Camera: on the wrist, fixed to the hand. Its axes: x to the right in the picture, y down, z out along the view.
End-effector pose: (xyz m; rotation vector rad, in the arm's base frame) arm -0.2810 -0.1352 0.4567 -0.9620 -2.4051 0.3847
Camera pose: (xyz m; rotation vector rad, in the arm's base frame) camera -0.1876 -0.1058 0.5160 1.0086 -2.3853 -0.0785
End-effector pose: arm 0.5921 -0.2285 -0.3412 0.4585 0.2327 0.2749
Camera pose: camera 0.5388 -0.1514 -0.4069 0.2751 0.4661 -1.2502
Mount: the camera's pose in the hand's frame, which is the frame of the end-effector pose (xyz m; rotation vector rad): -0.0155 0.0470 -0.1032 0.0922 -0.0677 -1.5320
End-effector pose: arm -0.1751 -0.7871 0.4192 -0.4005 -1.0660 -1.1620
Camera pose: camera -0.0854 -0.8364 0.3681 0.6227 -1.4813 -2.3975
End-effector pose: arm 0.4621 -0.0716 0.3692 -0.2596 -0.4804 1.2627
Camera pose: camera 0.4686 -0.0651 0.2551 0.2384 -0.4906 -0.2096
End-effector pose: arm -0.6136 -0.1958 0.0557 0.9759 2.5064 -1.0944
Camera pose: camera -0.5661 -0.1056 0.1077 1.0285 -2.3645 1.1340
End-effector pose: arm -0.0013 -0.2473 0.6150 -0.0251 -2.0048 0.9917
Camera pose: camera 0.0662 -0.1555 0.6045 1.3674 -1.3717 0.0420
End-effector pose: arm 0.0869 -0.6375 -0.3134 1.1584 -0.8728 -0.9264
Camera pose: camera 0.1825 -0.5800 -0.2876 1.8588 0.1149 -2.1363
